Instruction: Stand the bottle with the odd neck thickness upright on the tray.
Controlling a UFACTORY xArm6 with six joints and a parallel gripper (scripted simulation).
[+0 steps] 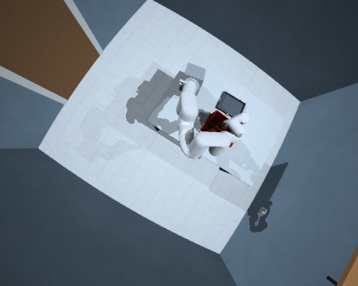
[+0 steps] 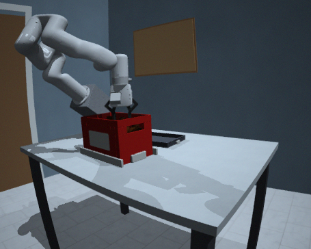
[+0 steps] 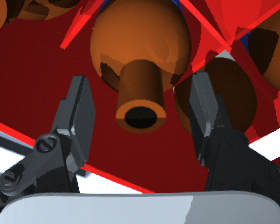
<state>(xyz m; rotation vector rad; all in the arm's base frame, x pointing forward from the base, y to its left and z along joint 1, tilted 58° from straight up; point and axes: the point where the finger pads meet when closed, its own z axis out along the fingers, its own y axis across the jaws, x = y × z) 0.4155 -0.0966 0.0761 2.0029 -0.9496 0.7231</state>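
The red crate is 80 mm below my hand, 40 mm to the right of it and 10 mm behind it. From my hand the other things lie so: glass bottle 90 mm behind, 70 mm below, 10 mm to the left; dark tray 240 mm to the left, 150 mm below, 30 mm ahead.
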